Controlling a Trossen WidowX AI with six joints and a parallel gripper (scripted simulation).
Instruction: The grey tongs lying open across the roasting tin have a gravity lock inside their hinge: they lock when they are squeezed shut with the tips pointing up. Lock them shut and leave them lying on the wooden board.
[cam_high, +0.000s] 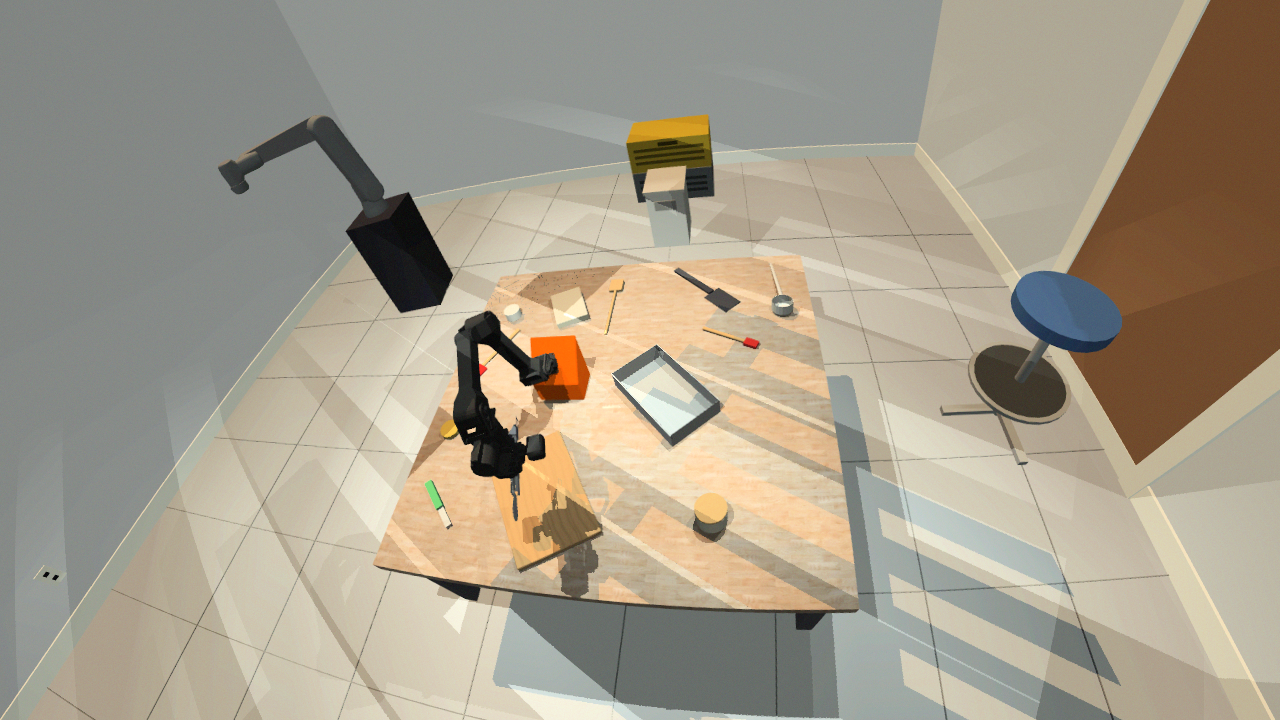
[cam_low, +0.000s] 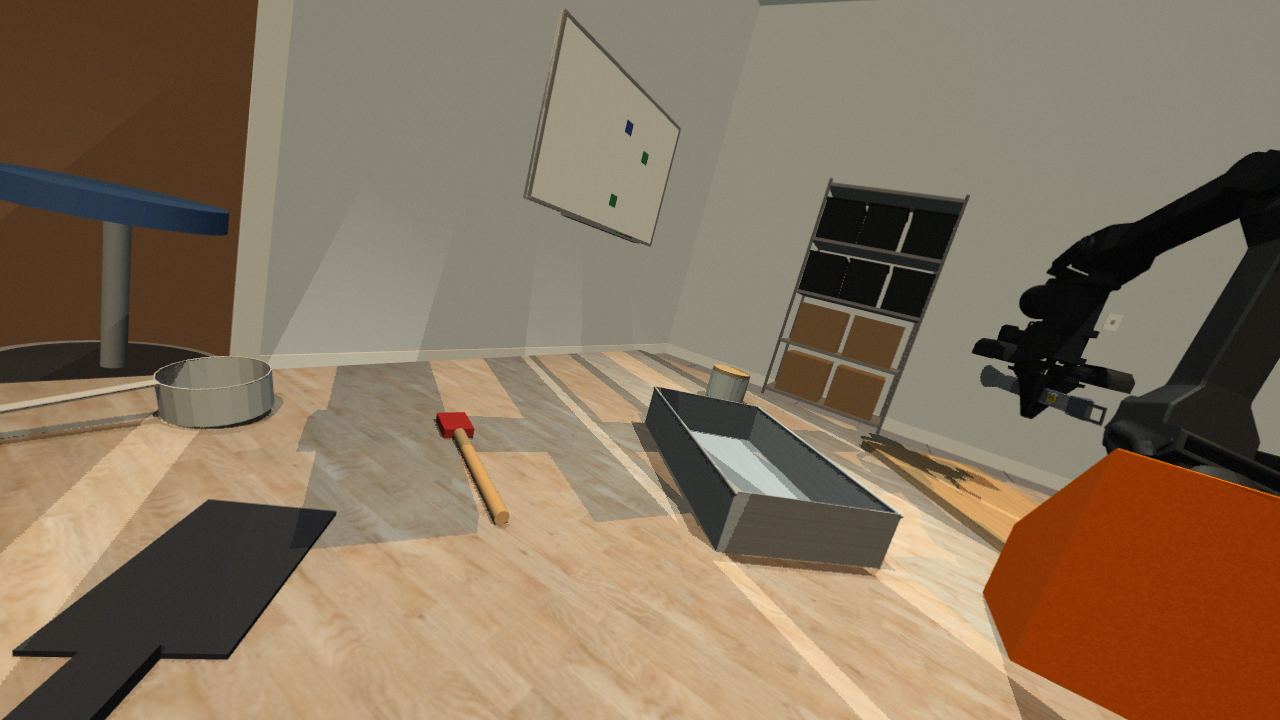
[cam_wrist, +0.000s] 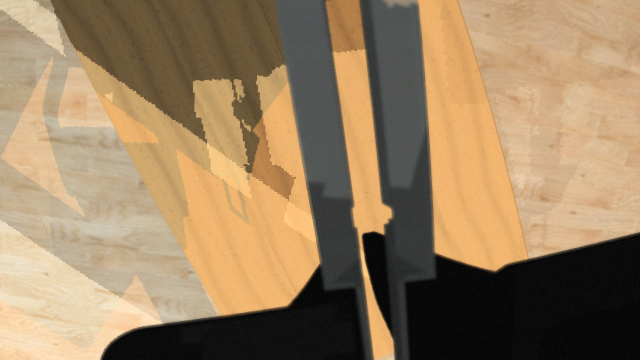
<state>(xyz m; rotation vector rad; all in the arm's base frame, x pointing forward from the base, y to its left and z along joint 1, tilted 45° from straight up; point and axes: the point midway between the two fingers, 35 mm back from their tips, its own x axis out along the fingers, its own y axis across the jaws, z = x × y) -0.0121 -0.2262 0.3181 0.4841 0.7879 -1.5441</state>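
My gripper tip is now 150 mm above the wooden board. Round my gripper tip: grey roasting tin: 370 mm ahead, 290 mm to the left, 120 mm below; tan-lidded pot: 460 mm ahead, 110 mm to the right, 120 mm below; black spatula: 560 mm ahead, 770 mm to the left, 150 mm below.
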